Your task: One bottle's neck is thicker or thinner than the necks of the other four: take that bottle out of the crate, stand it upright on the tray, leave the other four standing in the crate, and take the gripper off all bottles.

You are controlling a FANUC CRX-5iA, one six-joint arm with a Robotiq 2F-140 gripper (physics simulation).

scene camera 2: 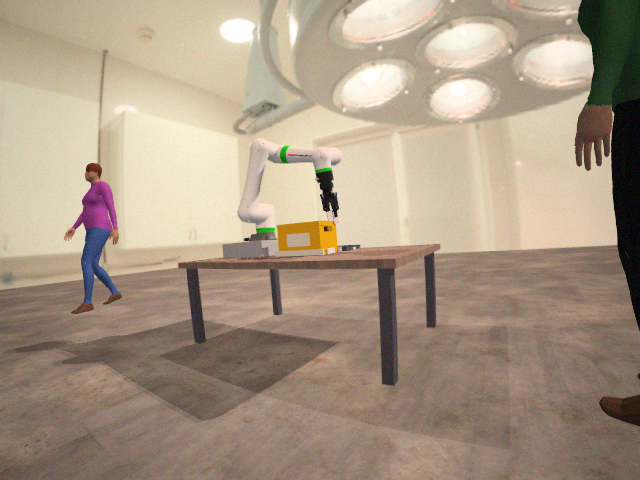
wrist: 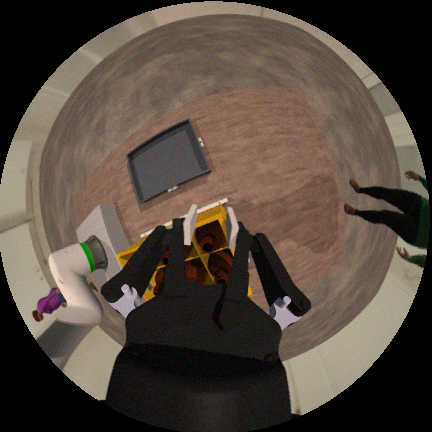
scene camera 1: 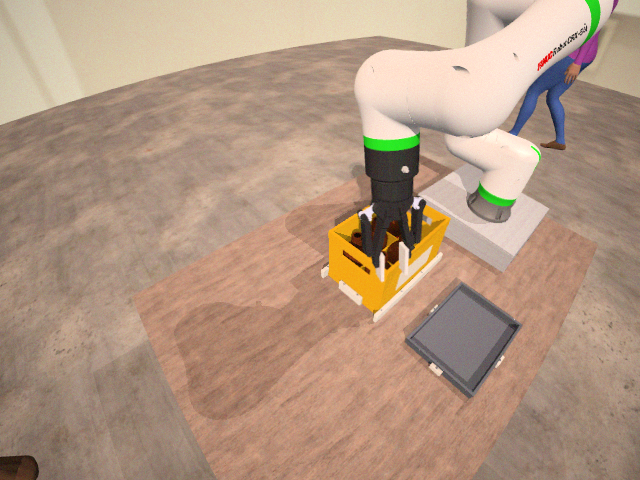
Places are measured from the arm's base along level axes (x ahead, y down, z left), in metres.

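Where they show: gripper, fingertip midpoint: [wrist: 211, 213] [scene camera 1: 391, 274]; arm's base, origin of the base link: [wrist: 97, 251] [scene camera 1: 488, 208].
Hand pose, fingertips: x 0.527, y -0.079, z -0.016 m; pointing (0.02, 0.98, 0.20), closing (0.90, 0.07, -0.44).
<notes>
Each offset is from my fingertips to the centre of the thing. "spot": to the spot under its first point.
The yellow crate {dx -0.120, dy +0.075, dz -0.097 m} [scene camera 1: 356, 281] [scene camera 2: 326, 238] [wrist: 132, 251] stands on the table with several brown bottles in its compartments. In the wrist view, one bottle {dx -0.029, dy +0.077, dz -0.053 m} [wrist: 207, 243] stands in the corner compartment below and between the fingertips; another bottle {dx -0.033, dy +0.077, dz -0.138 m} [wrist: 220, 264] is beside it. My gripper [scene camera 1: 392, 271] [scene camera 2: 333, 220] [wrist: 211, 213] is partly open at about rim height over that corner. Its pads stand wider than the bottle's neck, with a gap on both sides. The grey tray {dx -0.103, dy +0.150, dz +0.193 m} [scene camera 1: 465, 330] [scene camera 2: 351, 248] [wrist: 170, 162] holds no bottle. The gripper hides parts of the other bottles, so their necks cannot be compared.
The robot's pale base block [scene camera 1: 496, 240] [scene camera 2: 248, 250] [wrist: 102, 225] stands close behind the crate. White holders {spot: dx +0.028, dy +0.137, dz -0.090 m} [scene camera 1: 350, 292] line the crate, and small white blocks {spot: dx +0.029, dy +0.148, dz +0.189 m} [scene camera 1: 435, 368] [wrist: 201, 142] sit against the tray. People stand beyond the wooden table [scene camera 1: 289, 403].
</notes>
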